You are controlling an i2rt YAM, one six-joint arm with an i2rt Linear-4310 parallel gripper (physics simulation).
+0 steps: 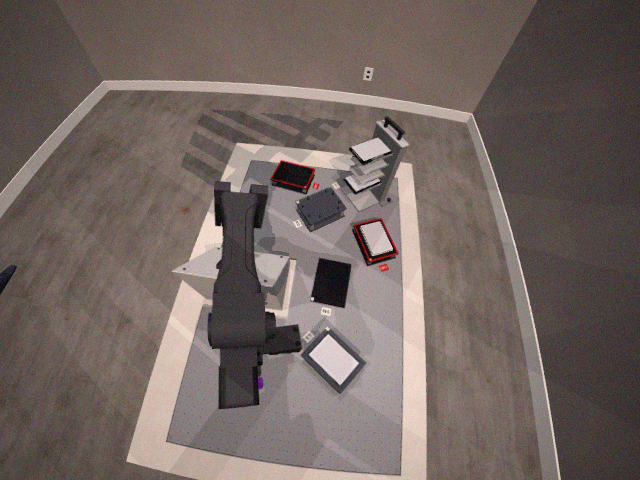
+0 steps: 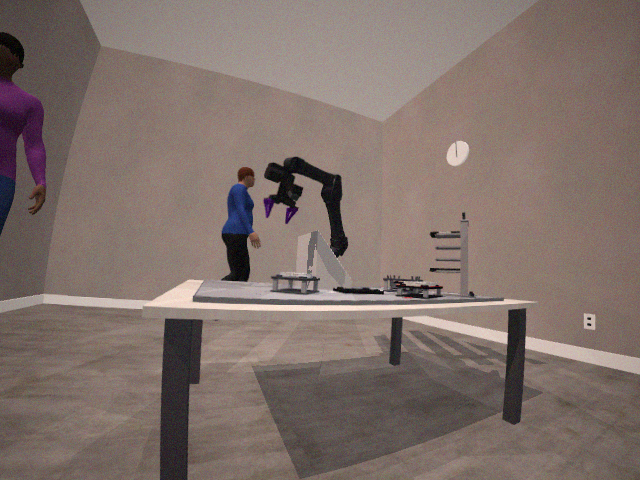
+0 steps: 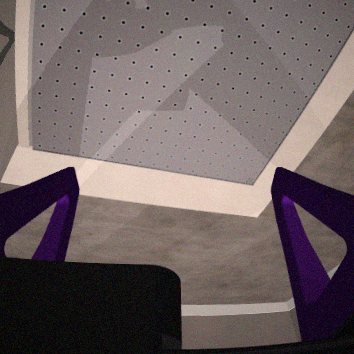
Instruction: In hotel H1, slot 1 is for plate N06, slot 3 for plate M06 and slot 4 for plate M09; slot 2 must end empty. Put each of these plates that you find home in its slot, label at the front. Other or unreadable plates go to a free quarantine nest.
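Observation:
A white plate (image 1: 338, 363) is present; in image 3 the plate is out of frame. My gripper (image 3: 174, 177) is open and holds nothing.

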